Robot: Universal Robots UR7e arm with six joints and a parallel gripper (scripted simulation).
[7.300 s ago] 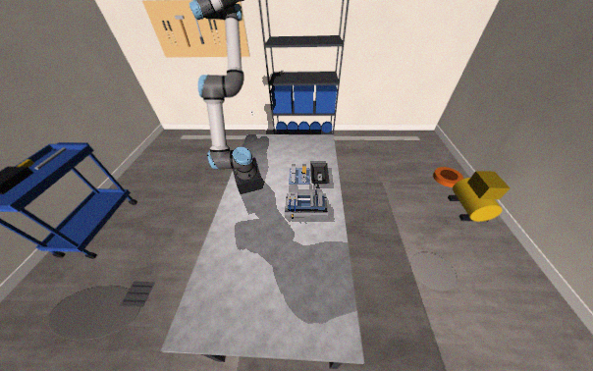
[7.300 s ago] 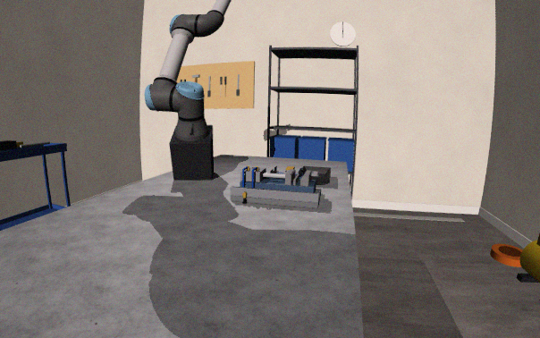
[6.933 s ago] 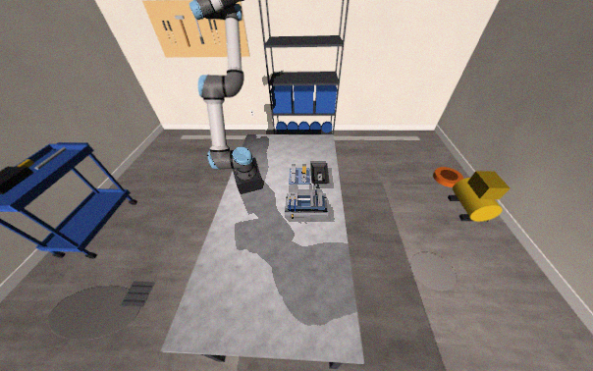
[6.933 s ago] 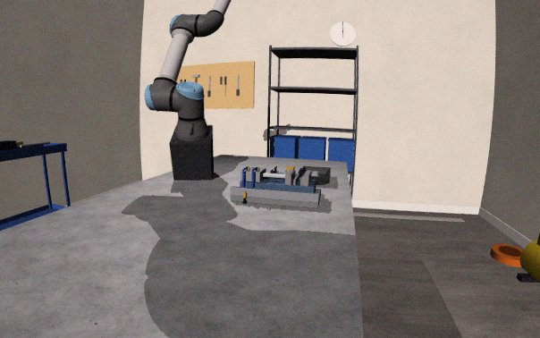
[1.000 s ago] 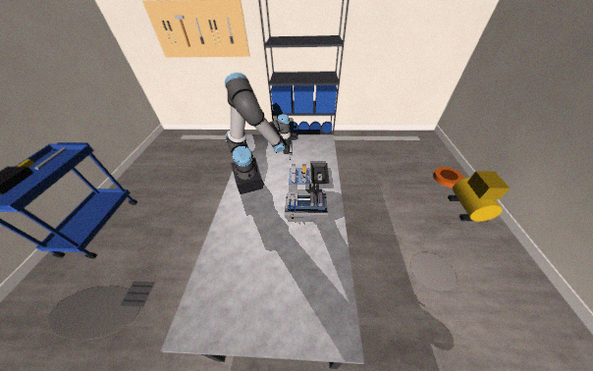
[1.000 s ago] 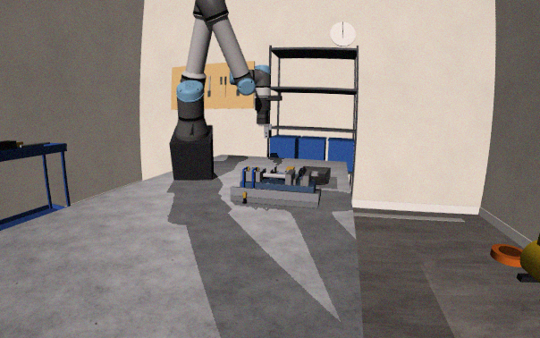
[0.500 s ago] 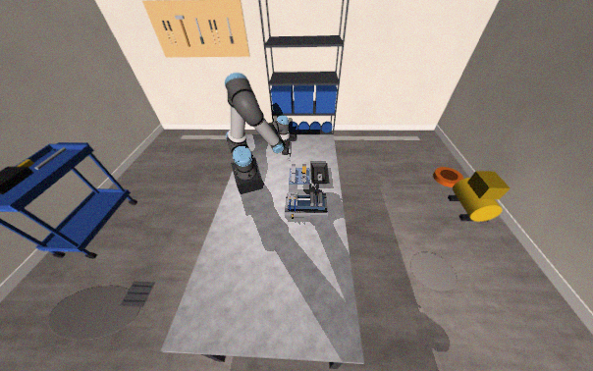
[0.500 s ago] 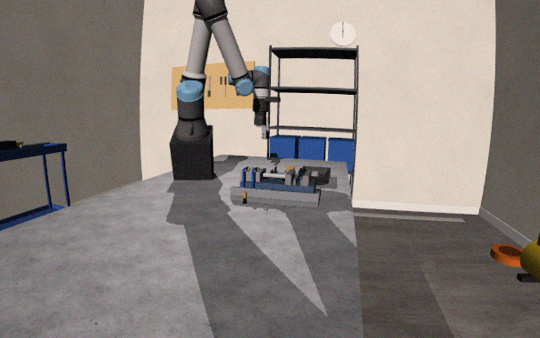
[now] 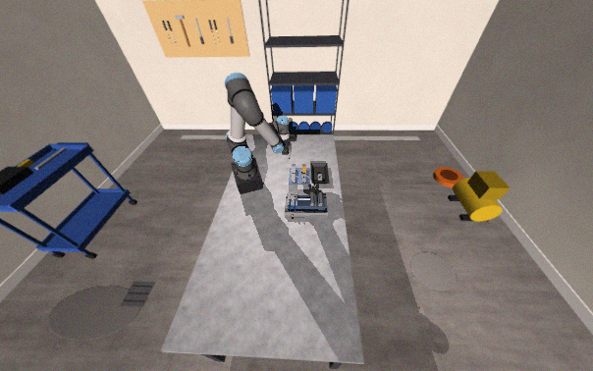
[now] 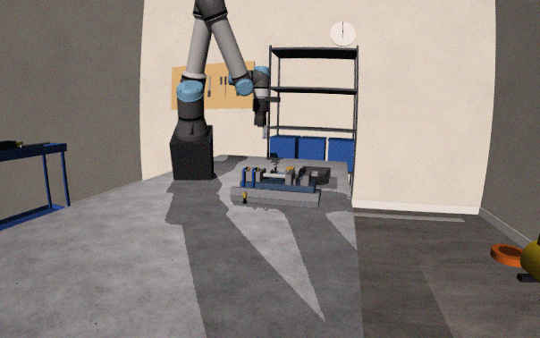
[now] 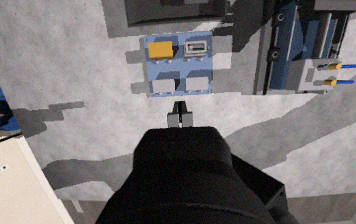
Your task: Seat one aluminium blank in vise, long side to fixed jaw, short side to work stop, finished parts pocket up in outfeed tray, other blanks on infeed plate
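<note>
The brass blank lies 11 cm ahead of my hand, 5 cm to the left of it and 17 cm below it. Round my hand: vise 16 cm ahead, 31 cm to the right, 16 cm below.
</note>
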